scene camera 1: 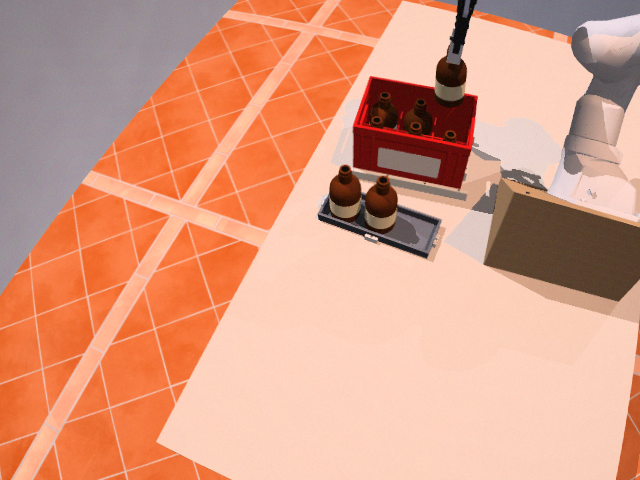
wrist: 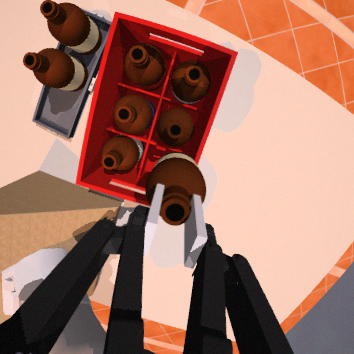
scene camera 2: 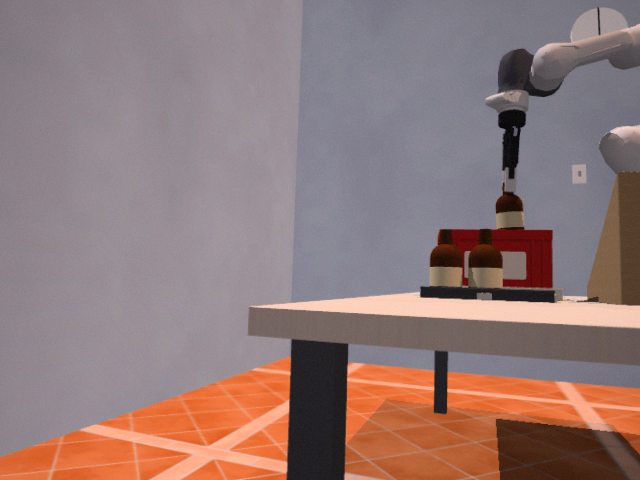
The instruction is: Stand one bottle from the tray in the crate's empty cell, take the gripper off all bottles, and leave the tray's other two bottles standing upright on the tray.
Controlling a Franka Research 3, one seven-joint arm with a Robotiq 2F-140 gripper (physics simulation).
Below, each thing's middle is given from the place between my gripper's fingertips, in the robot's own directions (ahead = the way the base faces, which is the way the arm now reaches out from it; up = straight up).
My gripper is now 5 cm above the brown bottle (scene camera 1: 450,80).
